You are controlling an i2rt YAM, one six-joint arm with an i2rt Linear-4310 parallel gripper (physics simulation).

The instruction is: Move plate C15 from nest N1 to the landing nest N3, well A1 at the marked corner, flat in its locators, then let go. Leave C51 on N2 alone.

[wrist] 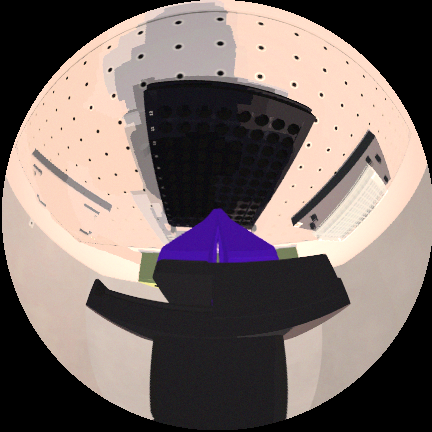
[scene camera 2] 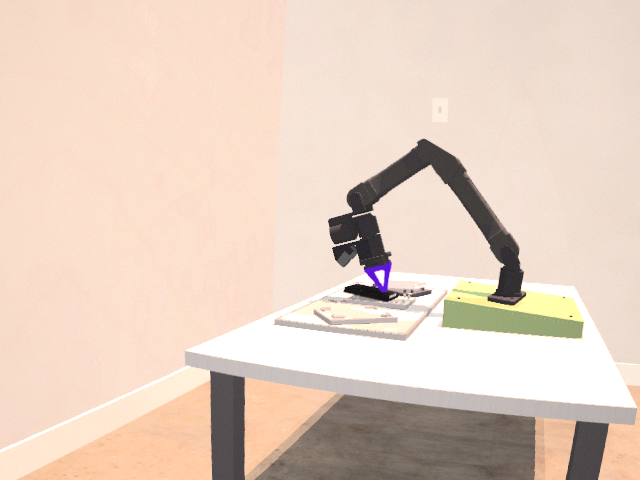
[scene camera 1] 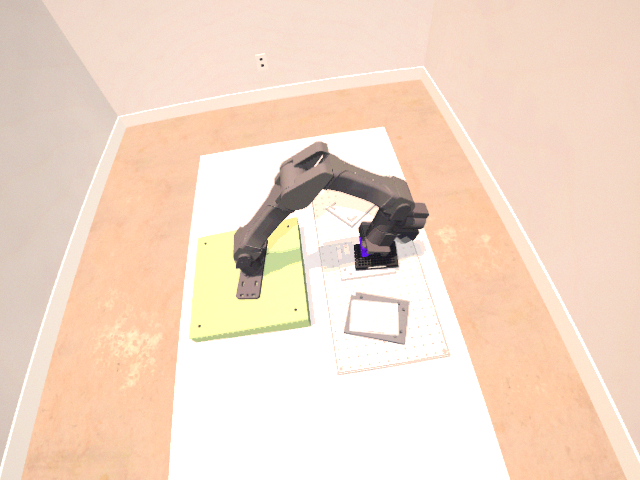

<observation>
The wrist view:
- gripper
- black well plate: gripped by the gripper
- grey-framed white plate
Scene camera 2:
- gripper
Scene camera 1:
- gripper
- black well plate
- grey-framed white plate
</observation>
